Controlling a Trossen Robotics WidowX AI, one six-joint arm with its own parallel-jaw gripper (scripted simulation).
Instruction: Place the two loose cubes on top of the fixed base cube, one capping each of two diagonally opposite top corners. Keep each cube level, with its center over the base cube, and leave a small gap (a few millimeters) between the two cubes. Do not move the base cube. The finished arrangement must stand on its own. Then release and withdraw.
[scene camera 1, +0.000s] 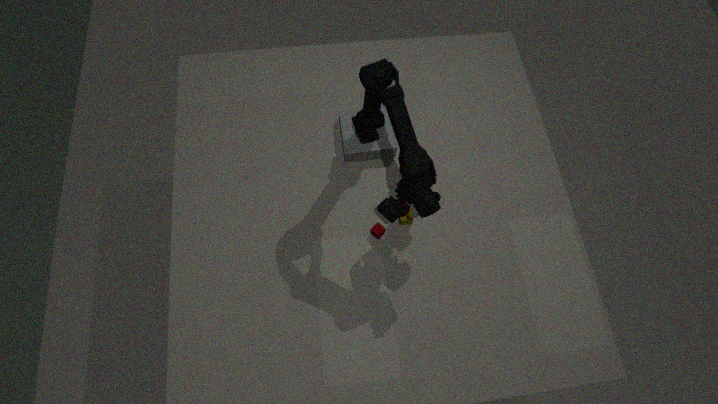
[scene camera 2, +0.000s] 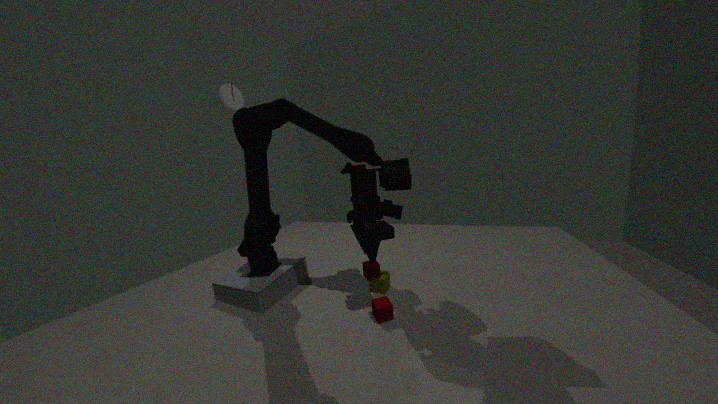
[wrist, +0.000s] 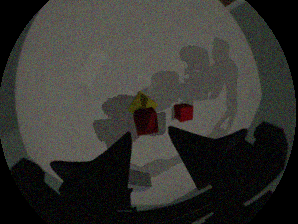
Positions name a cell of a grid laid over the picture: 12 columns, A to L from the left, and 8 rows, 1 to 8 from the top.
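Note:
Gripper, mine: scene camera 2 (scene camera 2: G6), scene camera 1 (scene camera 1: G5), wrist view (wrist: G5).

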